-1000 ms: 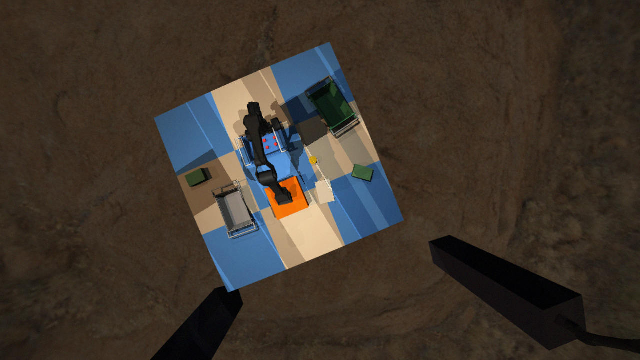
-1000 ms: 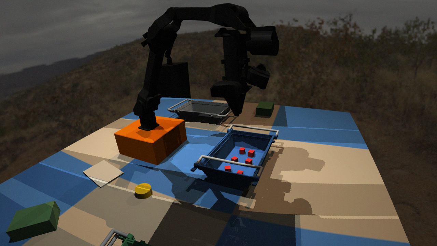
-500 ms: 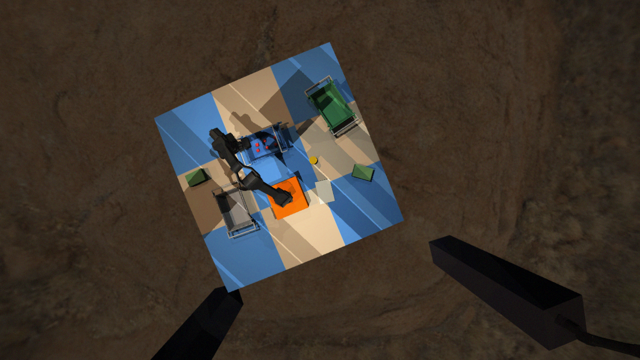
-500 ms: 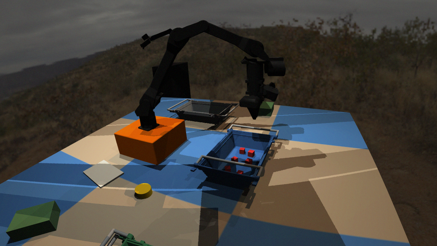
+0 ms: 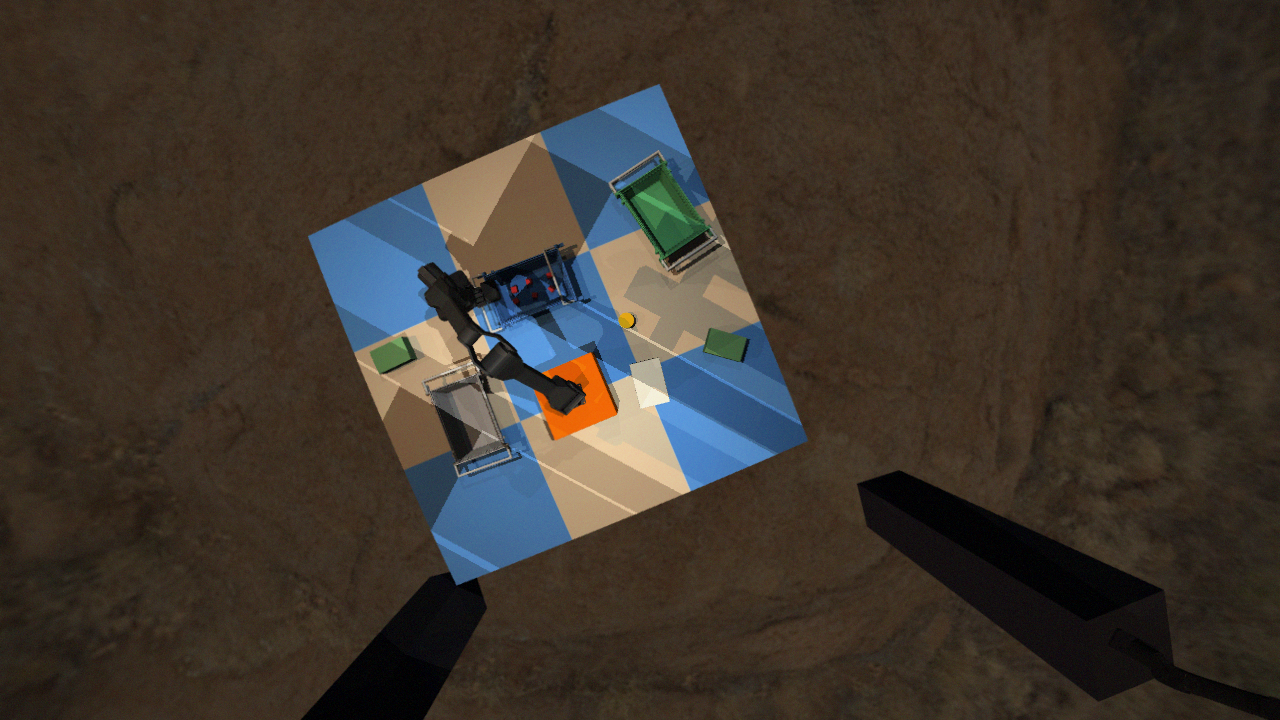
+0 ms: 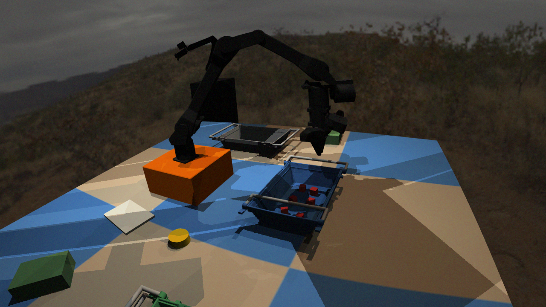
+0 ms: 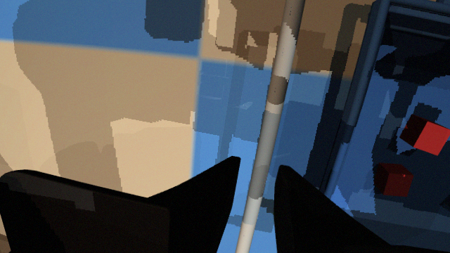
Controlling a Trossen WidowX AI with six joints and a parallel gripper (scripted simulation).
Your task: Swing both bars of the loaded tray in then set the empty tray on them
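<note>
The dark plastic tray is 34 cm behind my gripper tip, 15 cm to the left of it and 4 cm below it. The rest, counted from my gripper tip: yellow disc (17 cm behind, 43 cm to the right, 7 cm below); then pale flat square (39 cm behind, 45 cm to the right, 8 cm below).
</note>
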